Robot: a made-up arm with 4 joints.
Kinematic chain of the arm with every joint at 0, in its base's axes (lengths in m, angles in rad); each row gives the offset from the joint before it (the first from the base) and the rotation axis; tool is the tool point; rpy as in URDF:
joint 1: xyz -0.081 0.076 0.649 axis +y
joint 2: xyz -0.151 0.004 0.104 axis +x
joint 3: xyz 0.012 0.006 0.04 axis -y
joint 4: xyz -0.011 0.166 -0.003 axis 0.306 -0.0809 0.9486
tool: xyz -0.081 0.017 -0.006 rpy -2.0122 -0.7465 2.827
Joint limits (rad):
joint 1: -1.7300..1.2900
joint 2: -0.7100..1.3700
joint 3: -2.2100..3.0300
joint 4: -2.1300..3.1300
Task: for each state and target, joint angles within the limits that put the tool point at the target. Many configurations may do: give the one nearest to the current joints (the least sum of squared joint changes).
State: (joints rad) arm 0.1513 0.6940 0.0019 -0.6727
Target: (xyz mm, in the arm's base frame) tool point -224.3 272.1 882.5
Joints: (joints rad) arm 0.3522 0.3528 0.4269 -0.1911
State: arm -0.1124 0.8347 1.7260 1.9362
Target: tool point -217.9 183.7 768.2
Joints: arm -0.1738 0.5219 1.5401 1.2386
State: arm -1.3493 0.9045 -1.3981 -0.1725
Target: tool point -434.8 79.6 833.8
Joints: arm -0.6211 1.2081 -1.1045 -0.7362
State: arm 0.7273 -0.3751 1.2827 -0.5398
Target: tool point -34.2 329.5 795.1
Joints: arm 1.2020 -0.0515 1.4711 -1.1900
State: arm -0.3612 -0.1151 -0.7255 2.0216
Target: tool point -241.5 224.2 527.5
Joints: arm -1.1298 0.0717 -1.2396 2.9062
